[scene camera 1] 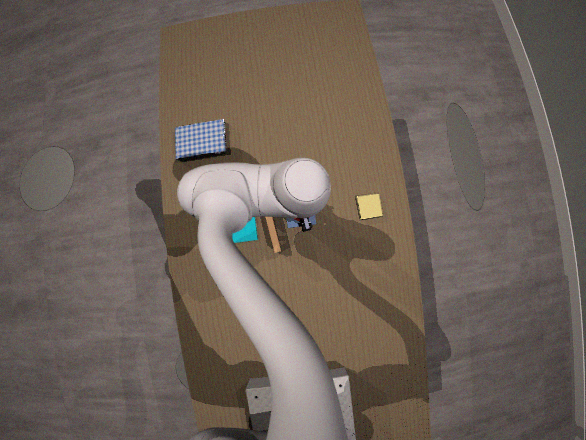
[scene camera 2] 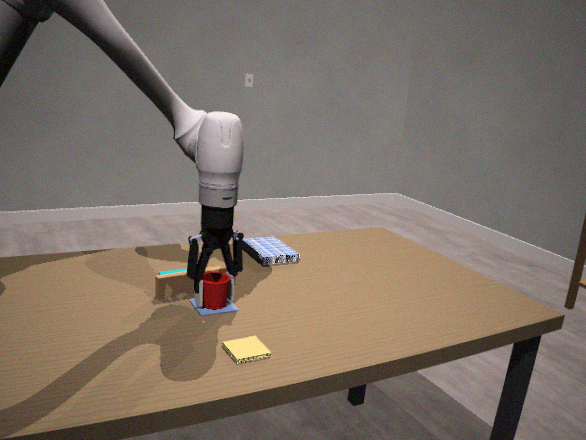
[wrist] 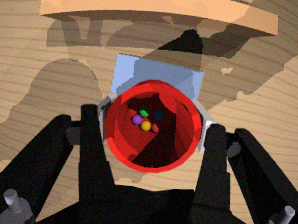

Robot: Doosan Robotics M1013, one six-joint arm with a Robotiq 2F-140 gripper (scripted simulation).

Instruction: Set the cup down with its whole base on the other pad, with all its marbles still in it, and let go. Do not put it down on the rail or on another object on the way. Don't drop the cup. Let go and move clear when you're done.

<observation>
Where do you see a blue pad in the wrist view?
At 129, 71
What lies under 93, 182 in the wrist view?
My gripper.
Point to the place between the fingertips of my gripper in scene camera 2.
214, 301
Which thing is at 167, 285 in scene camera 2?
A wooden rail.
</observation>
